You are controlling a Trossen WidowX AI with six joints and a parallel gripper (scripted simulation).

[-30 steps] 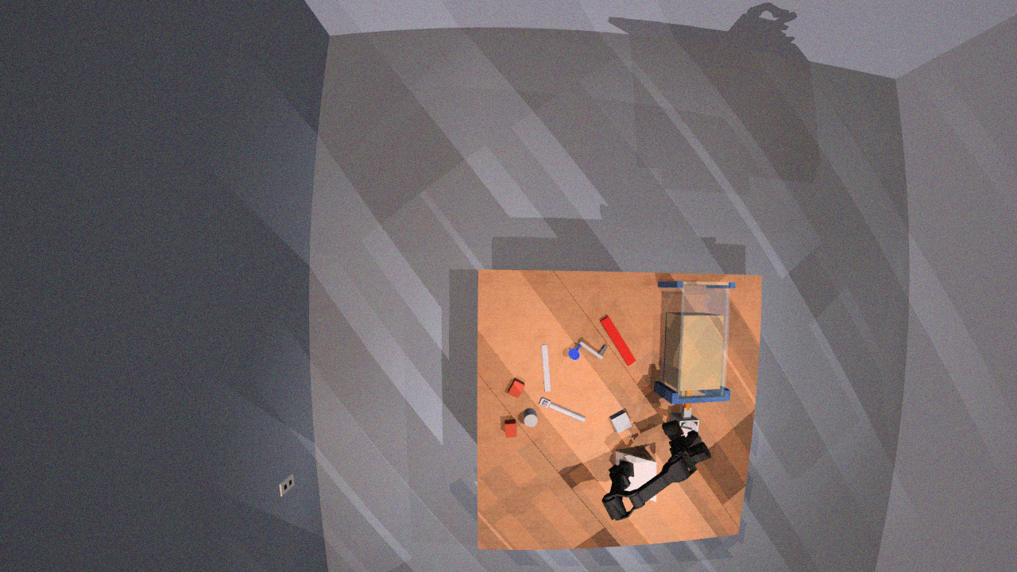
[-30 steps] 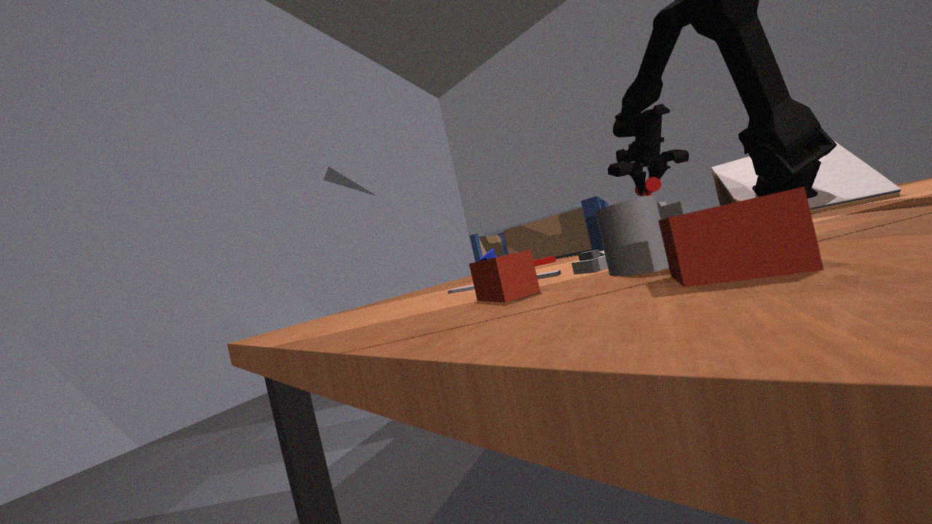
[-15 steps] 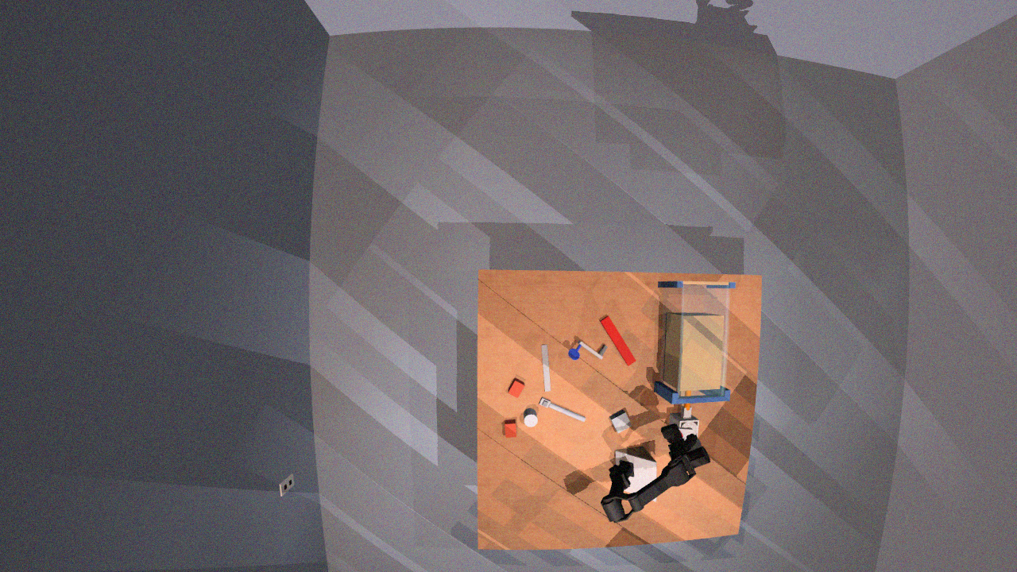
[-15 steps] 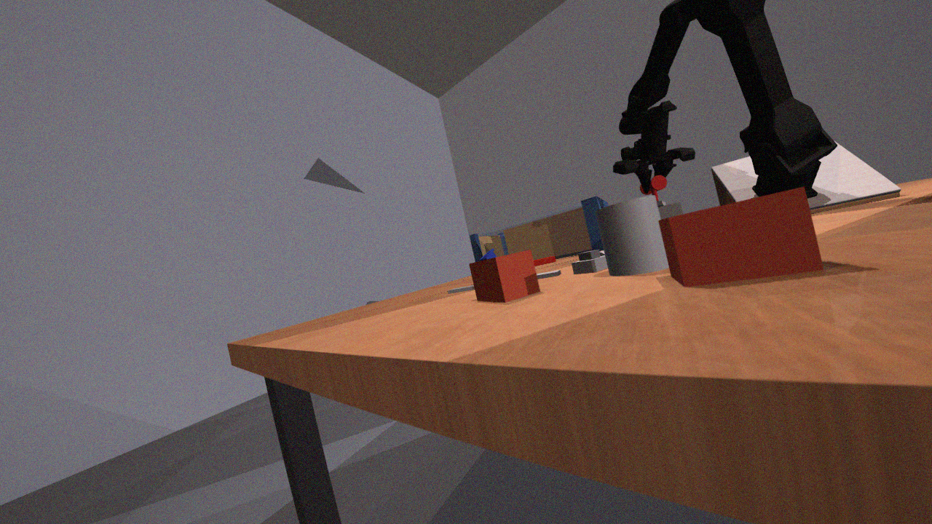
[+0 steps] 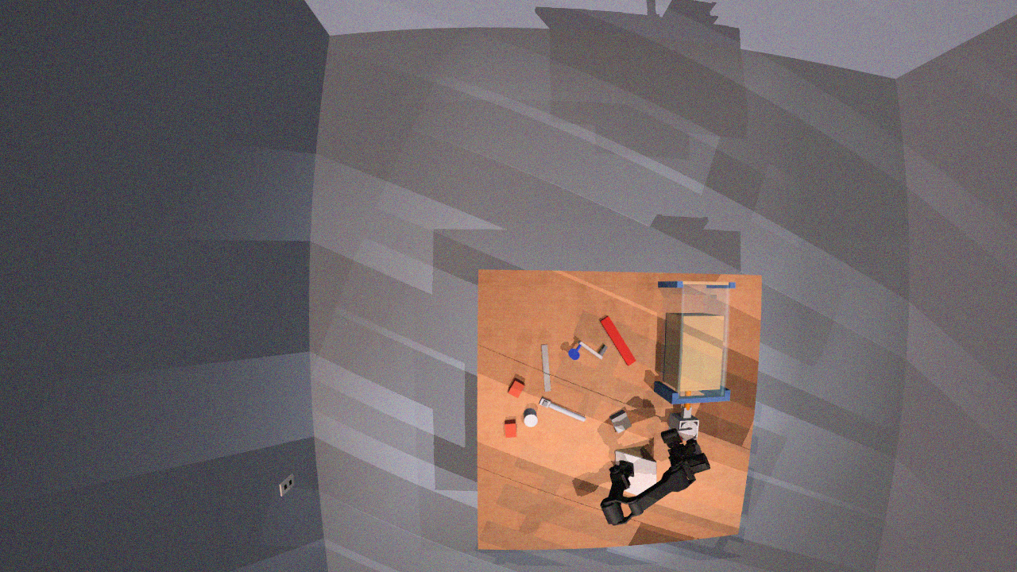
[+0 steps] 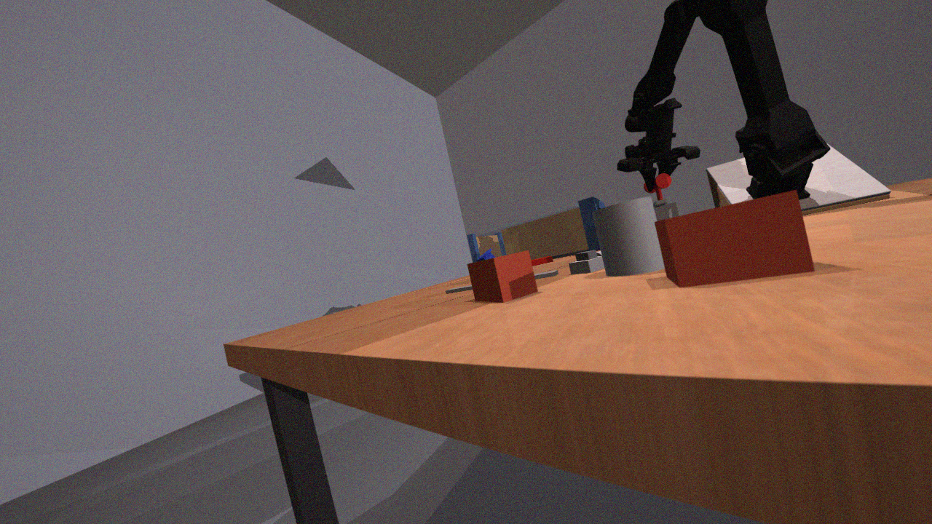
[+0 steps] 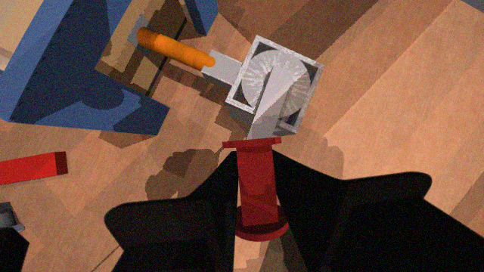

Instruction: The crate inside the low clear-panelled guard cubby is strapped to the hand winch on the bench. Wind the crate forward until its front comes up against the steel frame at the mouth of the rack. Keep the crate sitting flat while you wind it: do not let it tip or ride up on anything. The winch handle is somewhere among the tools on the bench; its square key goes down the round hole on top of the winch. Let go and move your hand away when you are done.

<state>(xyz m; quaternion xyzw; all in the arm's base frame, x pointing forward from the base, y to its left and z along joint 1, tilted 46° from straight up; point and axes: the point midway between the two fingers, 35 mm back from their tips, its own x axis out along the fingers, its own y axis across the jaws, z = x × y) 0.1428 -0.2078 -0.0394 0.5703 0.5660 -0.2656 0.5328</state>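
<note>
The grey winch lies 30 mm behind my gripper tip, 90 mm to the right of it and 100 mm below it. Also, from my gripper tip: blue steel frame: 150 mm ahead, 110 mm to the right, 30 mm below; then red-knobbed crank: 10 mm behind, 20 mm to the right, 30 mm below; then red grip: 10 mm behind, 10 mm to the left.
</note>
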